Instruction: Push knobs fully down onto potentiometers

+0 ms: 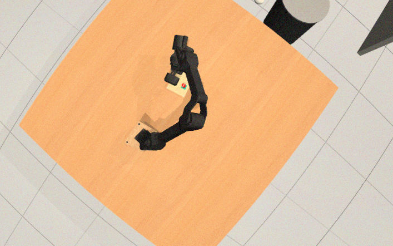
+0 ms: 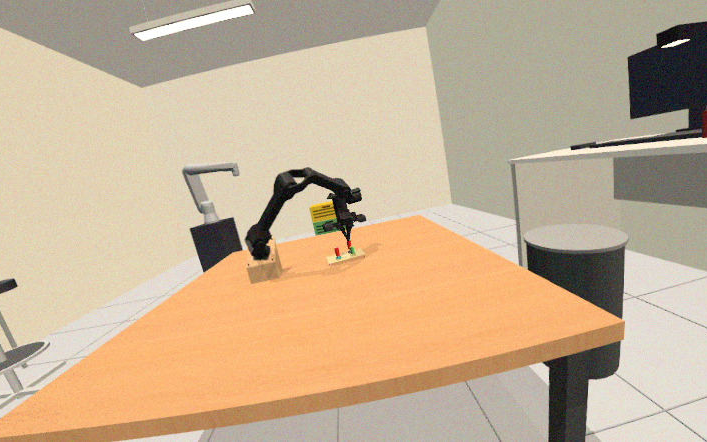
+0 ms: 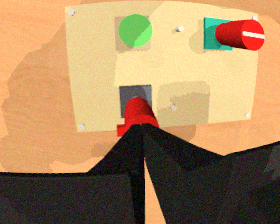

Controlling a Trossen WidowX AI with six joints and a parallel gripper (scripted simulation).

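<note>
The red knob is 1 cm below my gripper tip.
</note>
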